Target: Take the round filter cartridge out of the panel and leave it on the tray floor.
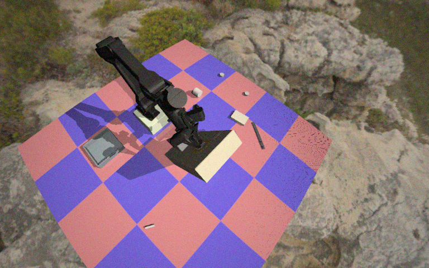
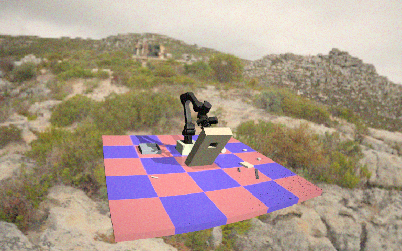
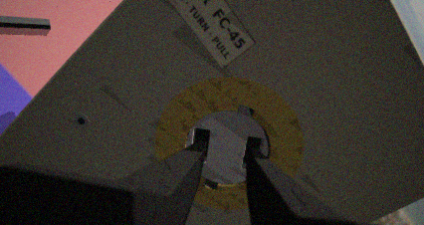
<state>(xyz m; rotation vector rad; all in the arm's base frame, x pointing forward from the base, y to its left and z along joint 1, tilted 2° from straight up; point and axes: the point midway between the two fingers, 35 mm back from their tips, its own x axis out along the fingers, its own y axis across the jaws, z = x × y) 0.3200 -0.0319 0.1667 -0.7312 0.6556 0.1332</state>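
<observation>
My gripper tip is 10 mm short of the round grey filter cartridge and 10 mm above it. Round my gripper tip: grey flap 80 mm behind, 10 mm to the left, 100 mm below; beige block 20 mm ahead, 350 mm to the left, 230 mm below; beige service panel 30 mm behind, 80 mm below.
</observation>
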